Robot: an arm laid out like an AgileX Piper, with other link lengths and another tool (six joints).
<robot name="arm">
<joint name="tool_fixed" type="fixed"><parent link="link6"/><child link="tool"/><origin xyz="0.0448 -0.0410 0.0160" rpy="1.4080 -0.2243 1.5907"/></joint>
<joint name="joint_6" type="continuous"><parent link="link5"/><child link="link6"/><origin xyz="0.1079 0.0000 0.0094"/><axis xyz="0.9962 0 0.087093"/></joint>
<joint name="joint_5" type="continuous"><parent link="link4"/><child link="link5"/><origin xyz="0.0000 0.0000 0.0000"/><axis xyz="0 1 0"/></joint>
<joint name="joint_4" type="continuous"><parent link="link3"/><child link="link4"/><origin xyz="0.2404 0.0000 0.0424"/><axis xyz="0.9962 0 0.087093"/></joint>
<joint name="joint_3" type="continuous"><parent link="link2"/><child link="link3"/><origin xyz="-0.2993 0.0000 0.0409"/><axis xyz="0 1 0"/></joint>
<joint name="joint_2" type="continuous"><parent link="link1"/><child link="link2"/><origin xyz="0.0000 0.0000 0.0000"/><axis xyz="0 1 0"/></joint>
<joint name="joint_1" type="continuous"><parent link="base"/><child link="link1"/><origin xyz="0.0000 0.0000 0.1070"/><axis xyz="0 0 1"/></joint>
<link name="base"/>
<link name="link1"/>
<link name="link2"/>
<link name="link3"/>
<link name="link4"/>
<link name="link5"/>
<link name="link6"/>
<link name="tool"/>
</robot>
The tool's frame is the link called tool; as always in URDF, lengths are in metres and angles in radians. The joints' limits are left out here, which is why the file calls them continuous.
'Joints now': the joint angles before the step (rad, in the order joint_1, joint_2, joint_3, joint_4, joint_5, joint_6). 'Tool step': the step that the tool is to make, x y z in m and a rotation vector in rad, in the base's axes. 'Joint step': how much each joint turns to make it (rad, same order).
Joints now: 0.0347, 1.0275, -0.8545, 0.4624, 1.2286, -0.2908
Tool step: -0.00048, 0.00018, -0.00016, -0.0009, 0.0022, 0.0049
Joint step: 0.0001, 0.0000, 0.0000, -0.0001, 0.0041, -0.0034
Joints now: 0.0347, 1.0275, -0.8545, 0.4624, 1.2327, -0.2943
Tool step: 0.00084, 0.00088, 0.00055, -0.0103, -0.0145, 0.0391
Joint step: 0.0001, 0.0000, 0.0000, 0.0000, 0.0043, -0.0427
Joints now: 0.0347, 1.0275, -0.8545, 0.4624, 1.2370, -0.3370
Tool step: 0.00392, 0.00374, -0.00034, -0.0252, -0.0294, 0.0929
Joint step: 0.0123, 0.0103, 0.0000, -0.0034, 0.0000, -0.0920
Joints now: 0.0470, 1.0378, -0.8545, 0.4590, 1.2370, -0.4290
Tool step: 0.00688, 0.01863, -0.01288, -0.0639, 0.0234, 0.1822
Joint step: 0.1150, 0.0680, 0.0001, -0.0448, -0.0096, -0.0735
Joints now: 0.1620, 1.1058, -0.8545, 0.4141, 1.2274, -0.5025
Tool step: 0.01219, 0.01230, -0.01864, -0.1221, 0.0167, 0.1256
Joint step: 0.1252, 0.0901, 0.0000, -0.1151, -0.0517, 0.0061
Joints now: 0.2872, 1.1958, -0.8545, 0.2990, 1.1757, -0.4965
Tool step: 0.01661, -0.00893, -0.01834, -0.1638, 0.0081, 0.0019
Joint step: 0.0541, 0.0896, 0.0000, -0.1698, -0.0506, 0.0943
